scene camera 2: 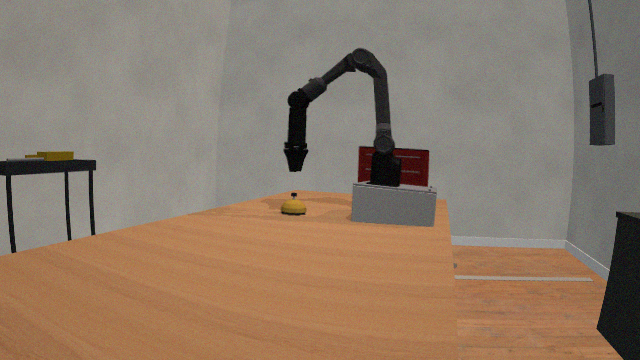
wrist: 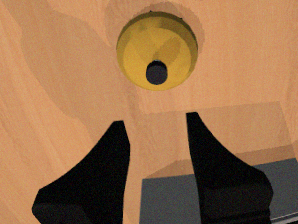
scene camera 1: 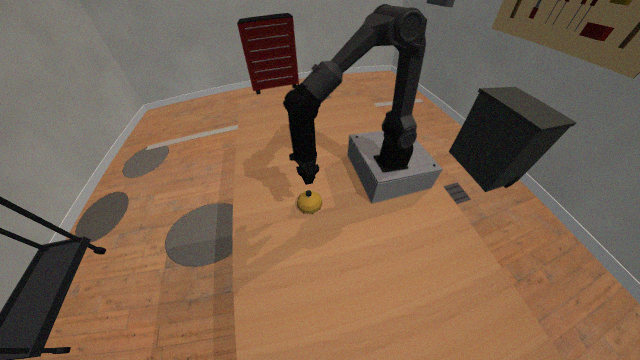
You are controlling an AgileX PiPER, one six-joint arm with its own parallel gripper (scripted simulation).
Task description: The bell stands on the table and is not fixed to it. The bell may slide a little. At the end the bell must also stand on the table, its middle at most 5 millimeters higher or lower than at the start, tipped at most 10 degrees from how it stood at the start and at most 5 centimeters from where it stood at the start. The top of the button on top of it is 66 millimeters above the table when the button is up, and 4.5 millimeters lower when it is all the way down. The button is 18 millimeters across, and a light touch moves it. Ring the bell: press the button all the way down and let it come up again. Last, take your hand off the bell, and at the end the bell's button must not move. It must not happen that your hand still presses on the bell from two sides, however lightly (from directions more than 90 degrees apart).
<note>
I see my gripper (scene camera 2: 295,171) and a bell (wrist: 167,38).
My gripper shows as well in the wrist view (wrist: 156,130) and in scene camera 1 (scene camera 1: 307,177).
</note>
